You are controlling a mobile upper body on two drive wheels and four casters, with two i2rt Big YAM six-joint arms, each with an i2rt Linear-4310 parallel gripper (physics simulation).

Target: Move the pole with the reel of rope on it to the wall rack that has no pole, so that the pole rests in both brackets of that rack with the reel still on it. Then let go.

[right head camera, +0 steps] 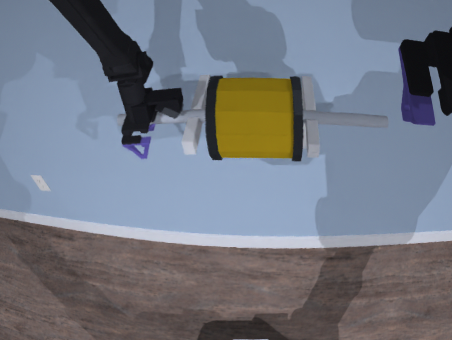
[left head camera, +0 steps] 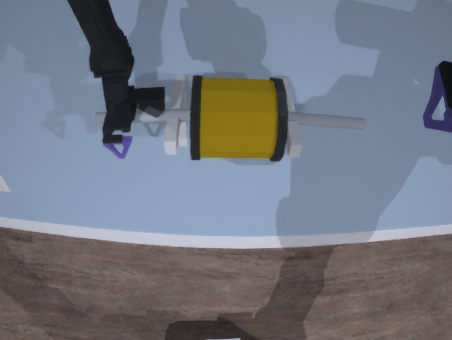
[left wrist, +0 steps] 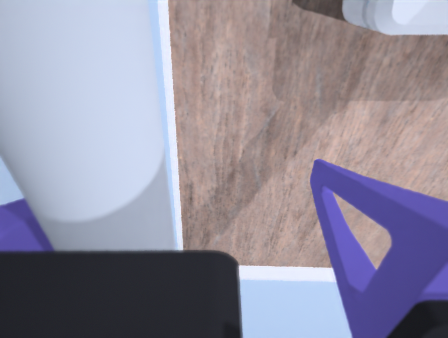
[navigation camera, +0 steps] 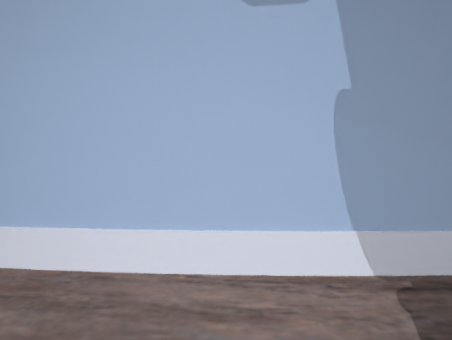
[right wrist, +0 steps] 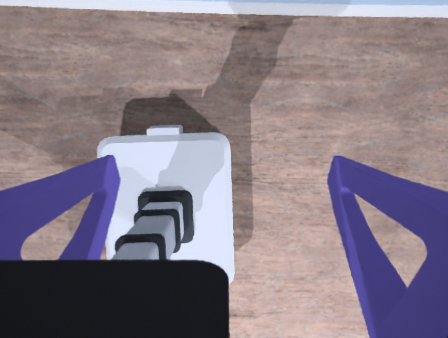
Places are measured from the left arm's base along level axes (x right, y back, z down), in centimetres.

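Where they show: left gripper, fingertip midpoint: (right head camera: 147,144) (left head camera: 124,143) (left wrist: 225,170); right gripper, fingertip midpoint: (right head camera: 442,117) (right wrist: 223,167).
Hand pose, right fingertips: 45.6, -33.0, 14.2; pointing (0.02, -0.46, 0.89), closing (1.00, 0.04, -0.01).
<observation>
Things, the pixels of their top centre, and the offset from my right fingertips, as dx, dy, dz. "spot": a spot on its surface instead. Level surfaces: height alone.
- yellow reel, top centre: (right head camera: 254,83) (left head camera: 239,84) -20.2, -38.7, +26.5
- white skirting board, surface spot: (navigation camera: 175,250) spot: -32.4, -53.2, +121.8
- brown floor, surface height: dz +126.8
- wall socket, top centre: (right head camera: 35,175) -120.0, -59.2, +81.1
The grey pole (left head camera: 330,120) (right head camera: 350,119) (left wrist: 90,100) lies across two white brackets (left head camera: 171,136) (right head camera: 313,140) of a wall rack. The yellow reel (left head camera: 239,118) (right head camera: 255,118) with black flanges is on it, between the brackets. My left gripper (right head camera: 146,138) (left wrist: 225,170) is open and empty at the pole's left end, its body covering part of the pole in both head views. In the left wrist view the pole's end is large at the left and hides one fingertip. My right gripper (right wrist: 223,167) is open and empty, beyond the pole's right end. A rack without a pole does not show.
The blue wall (left head camera: 225,200) (navigation camera: 175,125) meets a white skirting board (left head camera: 200,241) (navigation camera: 175,250) and brown floor (left head camera: 150,280) (navigation camera: 175,305). A wall socket (right head camera: 41,183) is low at the left. My white base (right wrist: 210,175) shows below in the right wrist view. Arm shadows fall on wall and floor.
</observation>
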